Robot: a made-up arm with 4 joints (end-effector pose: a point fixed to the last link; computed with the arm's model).
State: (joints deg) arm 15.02 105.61 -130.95 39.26
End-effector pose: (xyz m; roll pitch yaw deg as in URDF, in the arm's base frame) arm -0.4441 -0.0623 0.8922 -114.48 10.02 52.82
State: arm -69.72 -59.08 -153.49 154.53
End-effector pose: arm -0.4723 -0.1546 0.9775 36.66 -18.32 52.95
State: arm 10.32 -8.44 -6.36 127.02
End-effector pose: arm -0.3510 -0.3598 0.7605 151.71 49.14 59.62
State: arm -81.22 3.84 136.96 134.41
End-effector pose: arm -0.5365 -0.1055 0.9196 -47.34 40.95 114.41
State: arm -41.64 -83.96 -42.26 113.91
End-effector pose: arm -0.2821 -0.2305 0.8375 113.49 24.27 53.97
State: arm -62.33 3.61 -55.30 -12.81
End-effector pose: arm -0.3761 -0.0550 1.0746 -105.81 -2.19 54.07
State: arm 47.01 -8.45 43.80 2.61
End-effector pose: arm -0.3706 -0.2422 0.5472 79.98 15.30 38.73
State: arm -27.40 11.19 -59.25 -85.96
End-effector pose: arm -0.4060 -0.1929 1.0502 -150.99 19.01 68.31
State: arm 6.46 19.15 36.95 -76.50
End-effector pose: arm -0.3771 -0.3988 0.7823 -40.36 2.88 30.46
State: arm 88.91 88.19 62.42 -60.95
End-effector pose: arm -0.5129 -0.3081 0.5514 22.25 38.92 18.16
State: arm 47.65 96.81 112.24 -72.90
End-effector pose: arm -0.5798 -0.2988 0.7241 -1.43 60.46 -18.08
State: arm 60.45 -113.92 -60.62 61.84
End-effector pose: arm -0.2559 -0.1421 0.6622 -160.81 -17.74 -18.21
